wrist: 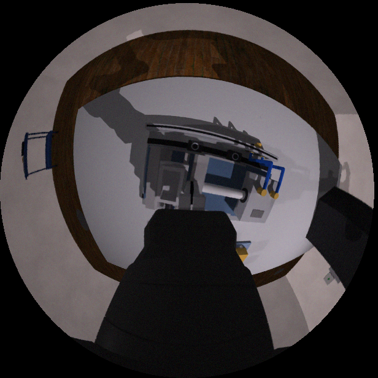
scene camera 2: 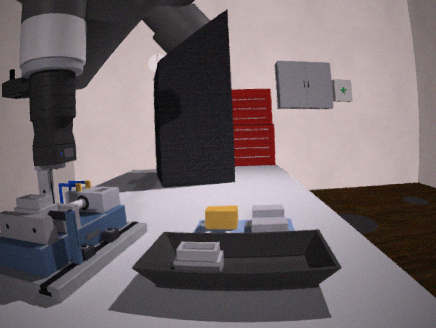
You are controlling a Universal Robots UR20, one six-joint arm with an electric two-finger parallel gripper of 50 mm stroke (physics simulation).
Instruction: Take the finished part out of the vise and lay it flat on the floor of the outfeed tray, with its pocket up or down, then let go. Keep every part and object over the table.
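Places are measured from the arm's base along level axes (x right, y up, z back), in millimetres.
Pixels of known places: gripper, fingertip midpoint: (scene camera 2: pixel 49 205).
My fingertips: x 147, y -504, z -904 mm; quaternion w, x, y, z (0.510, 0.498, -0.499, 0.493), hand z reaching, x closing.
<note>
For each thing: its middle in the pictures, then the offset to it from my fingertips. "spot": a spot on its surface instead.
- vise at the middle of its body: (scene camera 2: pixel 64 226) dx +0, dy -46, dz +39 mm
- light grey part at the middle of its body: (scene camera 2: pixel 35 208) dx +7, dy +2, dz -30 mm
- pale pocketed part at the middle of its body: (scene camera 2: pixel 199 258) dx -239, dy -66, dz -23 mm
- pale piece at a spot on its surface: (scene camera 2: pixel 197 264) spot: dx -238, dy -67, dz -44 mm
- yellow block at the middle of its body: (scene camera 2: pixel 221 217) dx -265, dy -70, dz +188 mm
- blue plate at the middle of its body: (scene camera 2: pixel 243 235) dx -305, dy -92, dz +138 mm
- grey rail at a spot on its surface: (scene camera 2: pixel 105 257) spot: dx -91, dy -82, dz +1 mm
The vise (scene camera 2: pixel 112 220) (wrist: pixel 220 168) stands at the left in the scene view, with a blue body and grey jaws. A light grey part (scene camera 2: pixel 34 201) (wrist: pixel 171 179) sits at its left jaw and shows above the jaw top in the scene view; its pocket is hard to make out. My gripper (scene camera 2: pixel 48 194) (wrist: pixel 191 187) points down over the vise, its fingers together and empty. It is beside the part; whether they touch is unclear. The dark outfeed tray (scene camera 2: pixel 240 280) stands right of the vise. In it, at its left, a pale pocketed part (scene camera 2: pixel 198 251) lies over another pale piece (scene camera 2: pixel 197 264).
Behind the tray, a yellow block (scene camera 2: pixel 221 218) (wrist: pixel 242 254) and grey blocks (scene camera 2: pixel 268 217) are on a blue plate (scene camera 2: pixel 245 226). A tall dark panel (scene camera 2: pixel 195 110) stands behind the vise. Blue hoses (scene camera 2: pixel 61 192) (wrist: pixel 282 175) rise at the vise, and a grey rail (scene camera 2: pixel 105 257) runs along it.
</note>
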